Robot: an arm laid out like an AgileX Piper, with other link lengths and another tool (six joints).
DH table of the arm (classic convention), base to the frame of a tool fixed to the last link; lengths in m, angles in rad. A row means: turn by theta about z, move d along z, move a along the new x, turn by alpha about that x. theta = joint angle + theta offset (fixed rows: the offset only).
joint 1: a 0  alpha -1.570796  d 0.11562  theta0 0
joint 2: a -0.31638  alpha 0  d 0  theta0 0.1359
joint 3: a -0.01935  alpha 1.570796  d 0  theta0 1.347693
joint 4: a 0  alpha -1.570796  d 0.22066  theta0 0
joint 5: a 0  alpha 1.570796  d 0  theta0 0
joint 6: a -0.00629  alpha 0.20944  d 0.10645  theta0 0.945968
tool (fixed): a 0  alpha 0  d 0.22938  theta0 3.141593
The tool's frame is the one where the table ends.
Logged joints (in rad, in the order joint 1, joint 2, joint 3, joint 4, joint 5, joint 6), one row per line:
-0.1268 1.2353 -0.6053 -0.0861 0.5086 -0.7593
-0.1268 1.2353 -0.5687 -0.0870 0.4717 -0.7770
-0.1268 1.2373 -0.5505 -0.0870 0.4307 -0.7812
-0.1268 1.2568 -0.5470 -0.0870 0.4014 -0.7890
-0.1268 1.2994 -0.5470 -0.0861 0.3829 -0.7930
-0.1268 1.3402 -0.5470 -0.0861 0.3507 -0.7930
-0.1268 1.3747 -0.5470 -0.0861 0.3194 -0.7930
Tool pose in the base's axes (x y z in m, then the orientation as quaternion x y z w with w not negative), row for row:
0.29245 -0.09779 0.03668 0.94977 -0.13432 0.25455 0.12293
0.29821 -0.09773 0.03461 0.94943 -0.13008 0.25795 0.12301
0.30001 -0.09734 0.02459 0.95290 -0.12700 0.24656 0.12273
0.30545 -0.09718 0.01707 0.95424 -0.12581 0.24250 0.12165
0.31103 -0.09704 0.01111 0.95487 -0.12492 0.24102 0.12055
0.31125 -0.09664 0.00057 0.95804 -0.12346 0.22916 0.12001
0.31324 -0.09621 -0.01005 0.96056 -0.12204 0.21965 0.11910
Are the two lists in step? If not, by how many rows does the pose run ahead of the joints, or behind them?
The pose runs 2 rows ahead of the joints: the pose in row i belongs to the joints in row i + 2.
